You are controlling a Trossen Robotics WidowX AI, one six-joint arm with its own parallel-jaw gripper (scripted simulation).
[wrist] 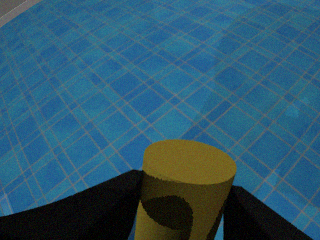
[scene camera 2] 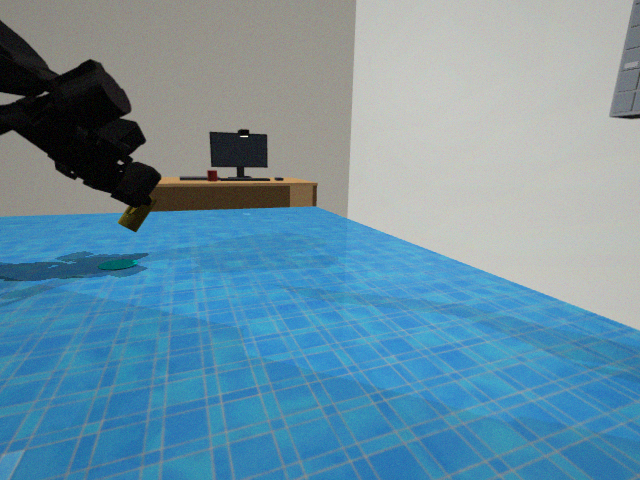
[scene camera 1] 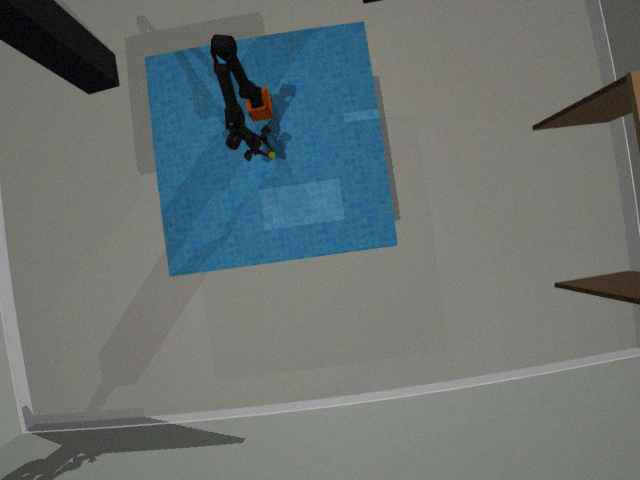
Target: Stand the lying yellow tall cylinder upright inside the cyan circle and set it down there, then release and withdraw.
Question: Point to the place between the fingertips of my gripper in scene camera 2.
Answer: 143, 200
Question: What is my gripper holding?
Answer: A yellow cylinder.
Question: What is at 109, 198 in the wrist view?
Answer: My gripper.
